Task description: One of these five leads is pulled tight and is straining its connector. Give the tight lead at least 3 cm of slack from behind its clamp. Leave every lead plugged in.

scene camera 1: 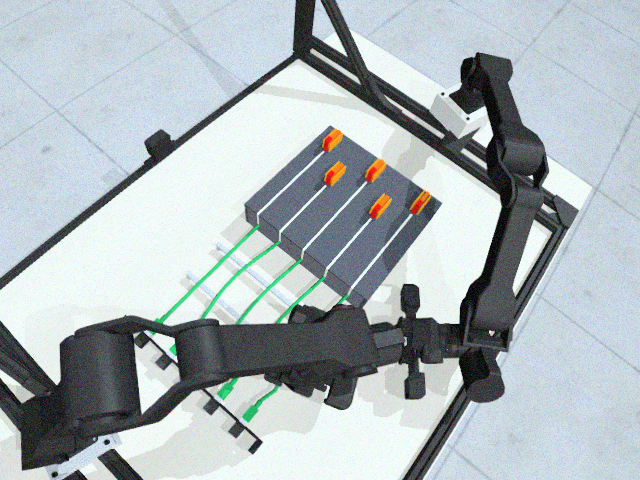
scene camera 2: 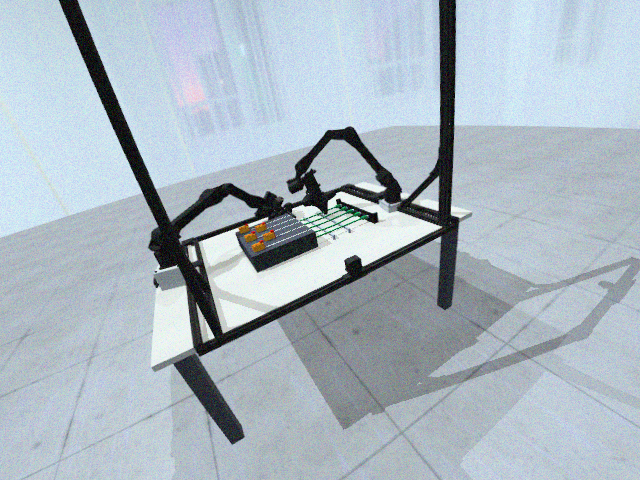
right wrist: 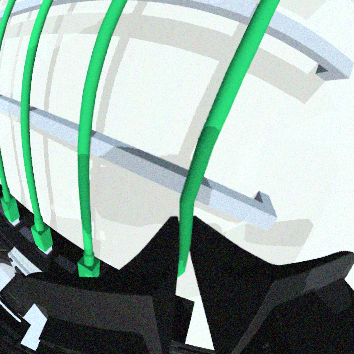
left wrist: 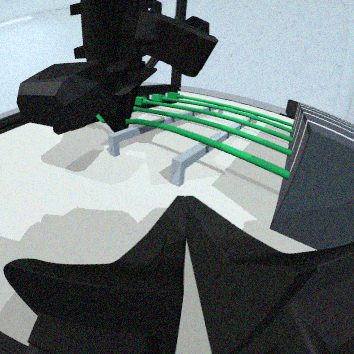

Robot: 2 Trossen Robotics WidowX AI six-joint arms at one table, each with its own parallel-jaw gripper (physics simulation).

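Frame: origin at the left arm's base, x back, y right, z up, level; centimetres.
Seen in the pictures: left gripper, fingertip midpoint: [scene camera 2: 295, 217] [left wrist: 183, 203]; right gripper, fingertip midpoint: [scene camera 1: 279, 376] [scene camera 2: 326, 214] [right wrist: 182, 222]; left arm's base at its link origin: [scene camera 1: 467, 100] [scene camera 2: 170, 263]; right arm's base at its link origin: [scene camera 2: 393, 200].
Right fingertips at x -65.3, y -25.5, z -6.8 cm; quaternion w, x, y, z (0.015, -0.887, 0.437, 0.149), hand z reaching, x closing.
Pixels of each thing's top centre, then the offset from my right fingertips to it. "*": a spot on its surface instead.
- leftmost lead at a spot on its surface: [scene camera 1: 206, 276] * dy +20.9, dx -1.7, dz +1.8 cm
- outermost lead at a spot on its surface: [right wrist: 240, 70] * dy +2.6, dx +7.2, dz +2.0 cm
Five green leads run from the dark block [scene camera 1: 310, 206] [scene camera 2: 286, 253] to a black connector strip. White lines lead over the block to orange-red clips [scene camera 1: 374, 170] [scene camera 2: 257, 246]. In scene camera 1 the leftmost lead [scene camera 1: 206, 276] looks straight; the others bow. Green plugs [scene camera 1: 249, 413] [right wrist: 89, 267] sit at the strip. My right gripper [right wrist: 182, 222] [scene camera 2: 324, 210] is shut on the outermost lead [right wrist: 240, 70] [left wrist: 210, 143], which bends at the fingertips; its plug is hidden in the right wrist view. My left gripper [left wrist: 183, 203] is shut and empty, away from the leads.
Two pale rails [left wrist: 187, 159] [right wrist: 240, 202] cross beneath the leads between block and strip. The right arm [scene camera 1: 289, 351] covers parts of the leads and strip in scene camera 1. A black frame [scene camera 1: 227, 105] borders the table. The two grippers are close together.
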